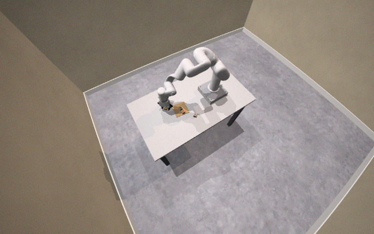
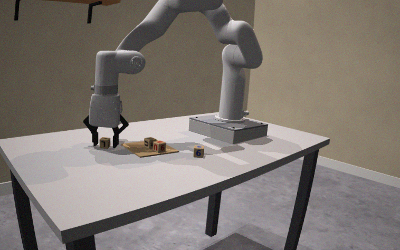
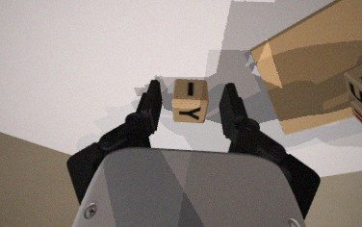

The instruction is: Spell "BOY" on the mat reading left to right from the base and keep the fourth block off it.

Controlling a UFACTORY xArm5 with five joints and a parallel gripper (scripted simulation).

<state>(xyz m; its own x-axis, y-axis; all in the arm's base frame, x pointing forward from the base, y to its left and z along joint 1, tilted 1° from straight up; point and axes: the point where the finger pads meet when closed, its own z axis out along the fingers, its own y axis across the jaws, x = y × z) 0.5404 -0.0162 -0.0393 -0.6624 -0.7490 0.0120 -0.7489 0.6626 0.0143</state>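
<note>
The wooden block is 13 cm behind my hand and 7 cm to the left of it. Also, from my hand: tan mat: 13 cm behind, 7 cm to the left, 2 cm below.
</note>
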